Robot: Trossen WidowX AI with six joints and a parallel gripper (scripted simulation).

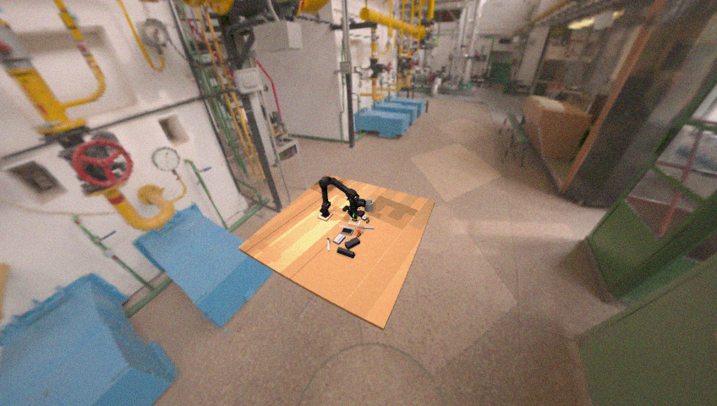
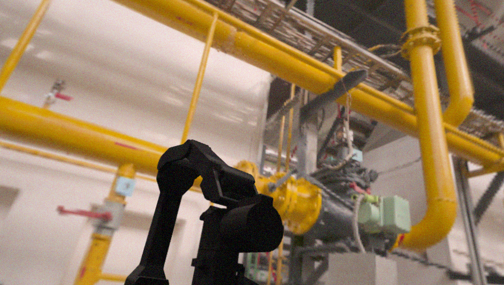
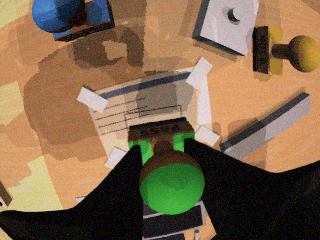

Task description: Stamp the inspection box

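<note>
Now: the white card 50 mm below my gripper tip. The rest, counted from my gripper tip: grey strip (20 mm behind, 80 mm to the right, 40 mm below); blue-knobbed stamp (60 mm behind, 80 mm to the left, 30 mm below); green-knobbed stamp (right at my gripper tip).
</note>
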